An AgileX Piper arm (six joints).
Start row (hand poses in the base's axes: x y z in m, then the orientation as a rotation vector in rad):
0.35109, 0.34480, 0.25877, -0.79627, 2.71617, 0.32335
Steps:
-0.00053, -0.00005, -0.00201, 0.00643, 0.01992, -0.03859
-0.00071, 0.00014, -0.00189, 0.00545, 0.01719, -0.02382
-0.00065, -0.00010, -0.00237, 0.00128, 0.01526, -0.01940
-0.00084, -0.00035, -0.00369, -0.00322, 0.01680, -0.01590
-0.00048, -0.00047, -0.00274, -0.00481, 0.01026, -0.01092
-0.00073, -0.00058, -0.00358, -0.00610, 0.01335, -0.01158
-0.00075, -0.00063, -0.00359, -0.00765, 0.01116, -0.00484
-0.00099, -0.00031, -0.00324, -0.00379, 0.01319, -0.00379
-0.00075, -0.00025, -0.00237, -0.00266, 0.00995, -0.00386
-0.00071, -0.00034, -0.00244, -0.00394, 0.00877, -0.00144
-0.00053, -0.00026, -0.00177, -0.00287, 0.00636, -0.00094
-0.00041, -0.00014, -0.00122, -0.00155, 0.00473, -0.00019
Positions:
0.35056, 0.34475, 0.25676, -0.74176, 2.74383, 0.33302
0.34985, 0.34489, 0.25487, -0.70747, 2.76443, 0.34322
0.34920, 0.34479, 0.25250, -0.68004, 2.78324, 0.34779
0.34836, 0.34444, 0.24881, -0.65834, 2.80406, 0.34753
0.34788, 0.34397, 0.24607, -0.64385, 2.81798, 0.34319
0.34715, 0.34339, 0.24249, -0.62856, 2.83535, 0.33817
0.34640, 0.34276, 0.23890, -0.62315, 2.84964, 0.33118
0.34541, 0.34245, 0.23566, -0.61848, 2.86430, 0.33057
0.34466, 0.34220, 0.23329, -0.61342, 2.87550, 0.33022
0.34395, 0.34186, 0.23085, -0.61207, 2.88549, 0.32793
0.34342, 0.34160, 0.22908, -0.61124, 2.89272, 0.32625
0.34301, 0.34146, 0.22786, -0.61127, 2.89779, 0.32590

